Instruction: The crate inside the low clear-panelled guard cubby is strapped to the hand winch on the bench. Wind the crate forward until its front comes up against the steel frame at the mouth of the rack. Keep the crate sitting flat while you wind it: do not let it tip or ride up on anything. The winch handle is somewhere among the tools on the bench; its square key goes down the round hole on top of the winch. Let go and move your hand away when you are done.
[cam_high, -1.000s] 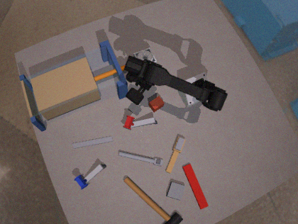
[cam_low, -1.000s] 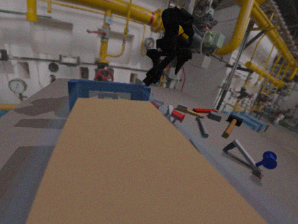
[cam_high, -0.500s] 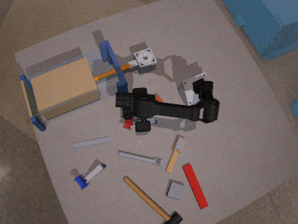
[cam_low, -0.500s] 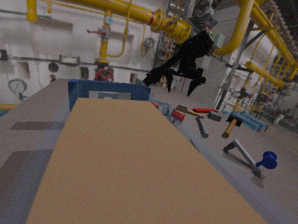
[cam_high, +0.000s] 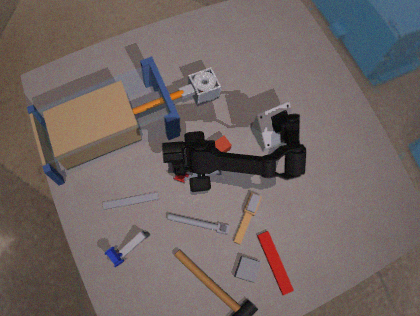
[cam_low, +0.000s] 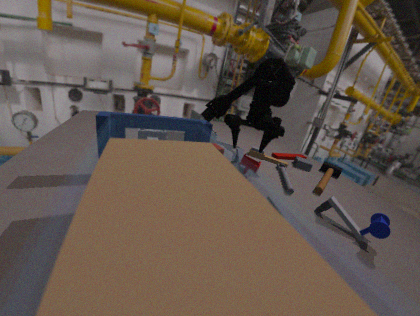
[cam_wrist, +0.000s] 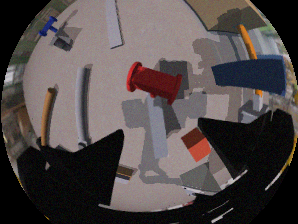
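The red-knobbed crank is 5 cm below my gripper tip. From my gripper tip the other things lie so: brush (9 cm behind, 21 cm to the left, 6 cm below); then red knob (4 cm ahead, 1 cm to the right, 4 cm below); then grey bar (24 cm ahead, 2 cm to the right, 8 cm below).
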